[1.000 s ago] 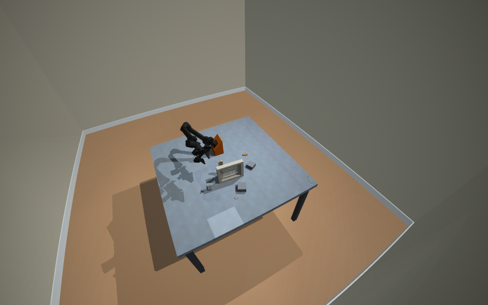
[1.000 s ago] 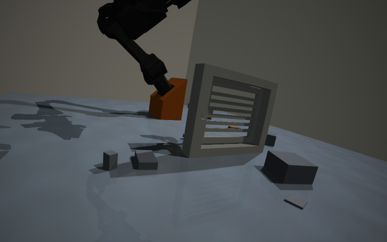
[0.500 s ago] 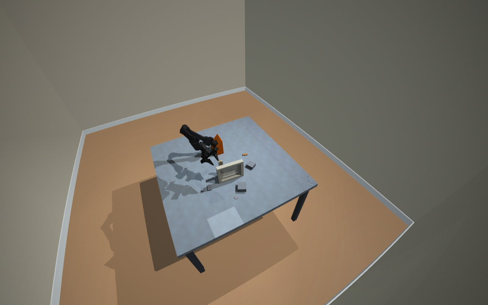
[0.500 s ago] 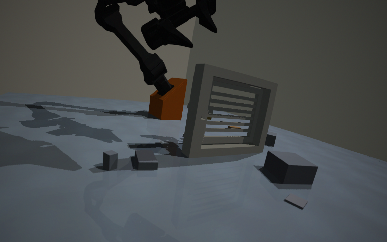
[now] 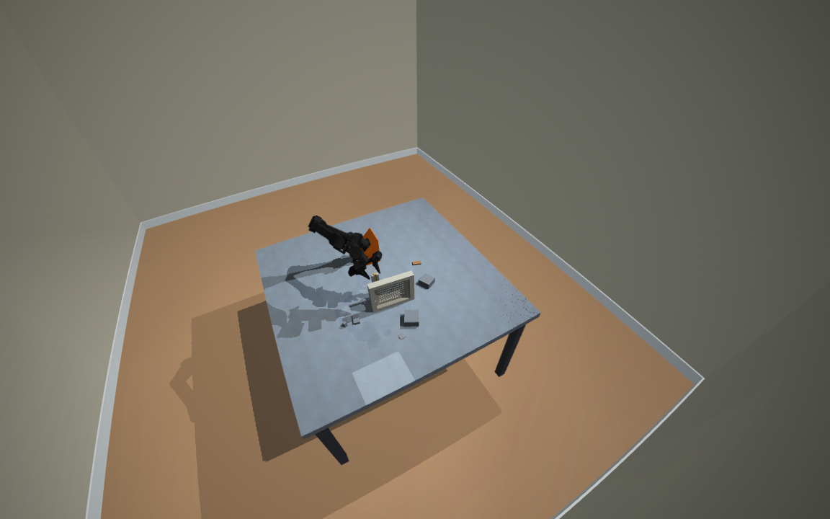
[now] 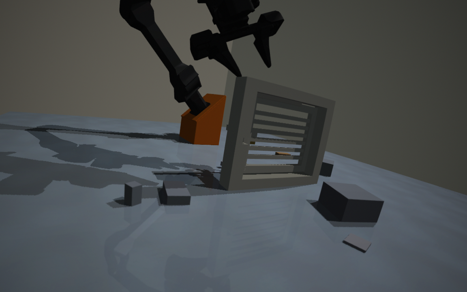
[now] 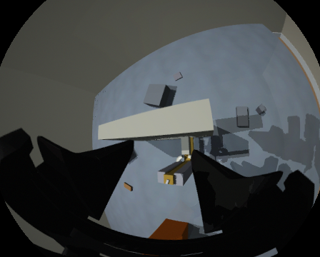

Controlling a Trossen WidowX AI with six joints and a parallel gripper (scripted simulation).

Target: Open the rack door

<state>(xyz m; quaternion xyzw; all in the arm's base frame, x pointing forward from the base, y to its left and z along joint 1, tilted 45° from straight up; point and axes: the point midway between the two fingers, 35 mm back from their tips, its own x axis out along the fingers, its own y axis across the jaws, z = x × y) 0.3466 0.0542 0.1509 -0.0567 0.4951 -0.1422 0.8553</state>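
My gripper tip is now 5 cm past the upright handle, 1 cm to the right of it and 10 cm above it. The rest, counted from my gripper tip: grey block (3 cm behind, 30 cm to the left, 20 cm below); small orange piece (20 cm behind, 32 cm to the left, 21 cm below).
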